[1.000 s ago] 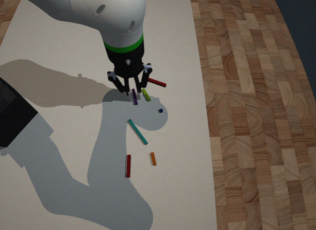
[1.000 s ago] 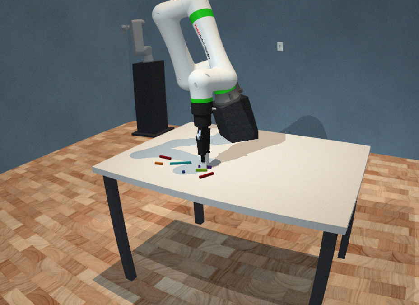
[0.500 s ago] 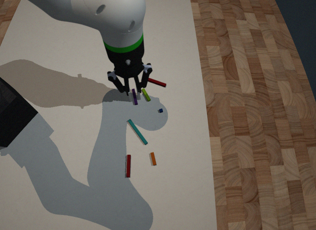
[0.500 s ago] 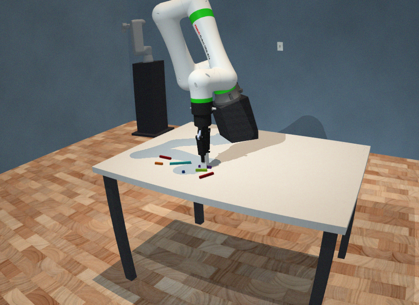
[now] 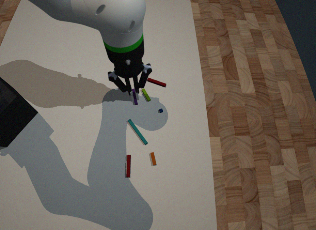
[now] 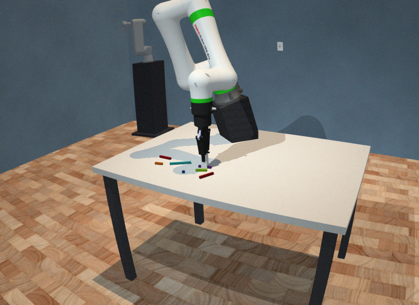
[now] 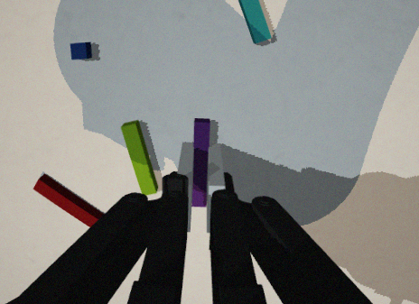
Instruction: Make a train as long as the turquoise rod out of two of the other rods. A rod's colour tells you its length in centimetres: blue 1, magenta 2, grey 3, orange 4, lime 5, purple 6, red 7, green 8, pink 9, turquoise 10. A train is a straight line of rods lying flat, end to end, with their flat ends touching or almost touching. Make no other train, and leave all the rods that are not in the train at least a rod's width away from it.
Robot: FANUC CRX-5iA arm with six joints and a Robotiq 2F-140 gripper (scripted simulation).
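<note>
My hand is 30 mm above the purple rod. The rest, counted from my hand: lime rod: 40 mm ahead, 30 mm below; small blue rod: 90 mm ahead, 60 mm to the right, 30 mm below; turquoise rod: 130 mm to the right, 30 mm below.
</note>
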